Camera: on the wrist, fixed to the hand. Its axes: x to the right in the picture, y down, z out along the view.
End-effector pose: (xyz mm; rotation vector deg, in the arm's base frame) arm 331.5 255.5 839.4 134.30 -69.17 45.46
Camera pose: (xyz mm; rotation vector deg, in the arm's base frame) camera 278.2 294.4 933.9 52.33 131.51 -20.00
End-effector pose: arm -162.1 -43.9 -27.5 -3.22 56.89 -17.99
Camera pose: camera -241.1 -8.0 -103.4 72.27 -4.48 132.81
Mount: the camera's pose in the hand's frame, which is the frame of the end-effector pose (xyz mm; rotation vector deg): 11.6 30.0 -110.7 1.54 -16.63 172.13
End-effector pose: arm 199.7 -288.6 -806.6 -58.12 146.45 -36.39
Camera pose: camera 125.8 -245.8 -729.2 127.51 58.80 25.66
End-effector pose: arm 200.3 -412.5 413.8 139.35 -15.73 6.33
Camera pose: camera 204.0 -365.8 519.1 7.05 169.70 -44.00
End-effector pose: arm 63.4 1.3 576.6 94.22 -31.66 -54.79
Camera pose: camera 163.9 47.1 609.6 -32.21 -109.88 65.80
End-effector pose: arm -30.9 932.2 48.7 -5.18 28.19 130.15
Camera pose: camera -70.5 880.3 -46.3 -33.86 -2.09 -54.47
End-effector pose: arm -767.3 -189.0 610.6 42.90 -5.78 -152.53
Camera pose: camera -709.4 -217.7 515.2 -12.64 -34.16 11.84
